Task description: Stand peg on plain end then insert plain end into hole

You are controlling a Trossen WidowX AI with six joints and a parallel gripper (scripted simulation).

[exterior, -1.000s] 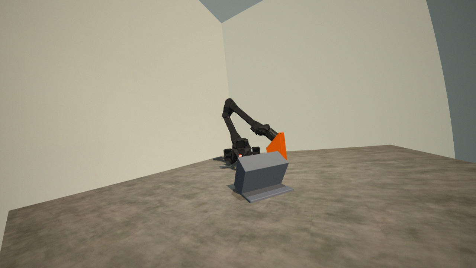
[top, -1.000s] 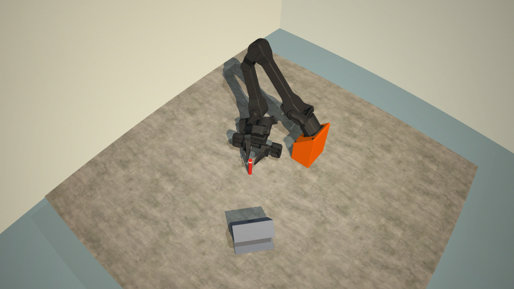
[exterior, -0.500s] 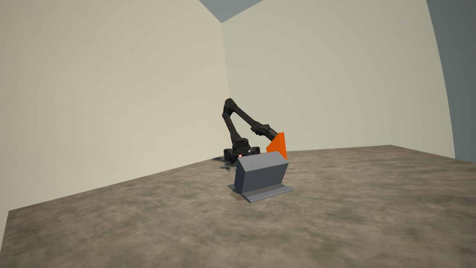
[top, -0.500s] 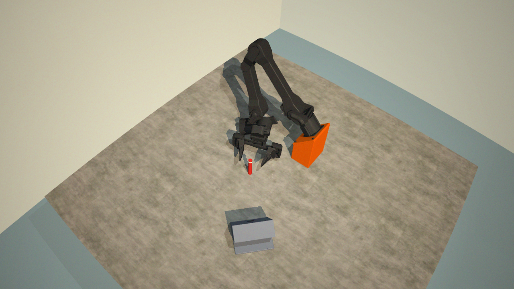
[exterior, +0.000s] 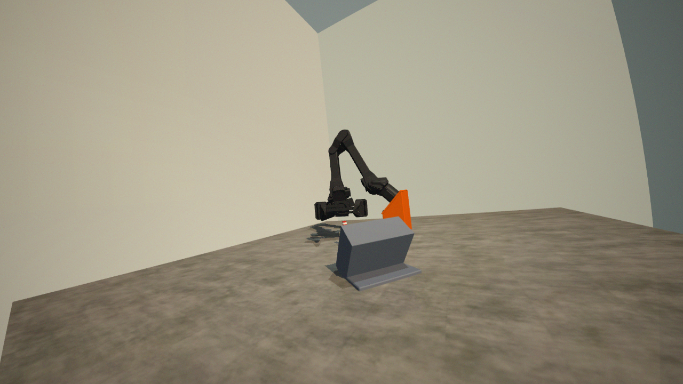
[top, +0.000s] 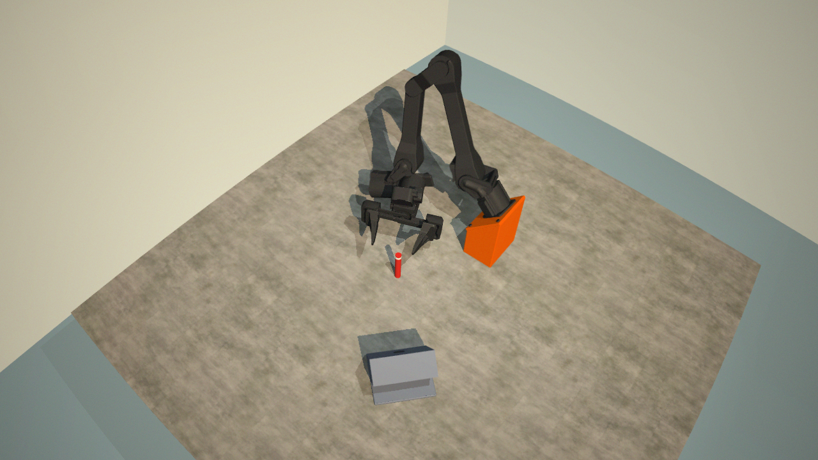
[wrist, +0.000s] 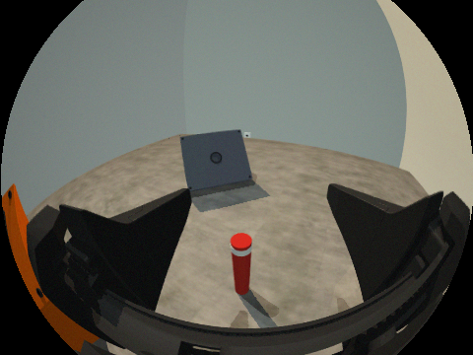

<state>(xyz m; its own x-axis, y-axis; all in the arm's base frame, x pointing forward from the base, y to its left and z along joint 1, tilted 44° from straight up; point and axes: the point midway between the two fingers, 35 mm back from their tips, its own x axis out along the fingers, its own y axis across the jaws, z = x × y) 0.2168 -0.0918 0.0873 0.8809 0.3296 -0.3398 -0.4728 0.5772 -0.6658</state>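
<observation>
Now: gripper tip 1 cm past the red peg, 1 cm to the right of it and 5 cm above it. Round my gripper tip: grey sloped panel: 17 cm ahead, 18 cm to the left, 7 cm below; then grey foot plate: 18 cm ahead, 20 cm to the left, 11 cm below.
</observation>
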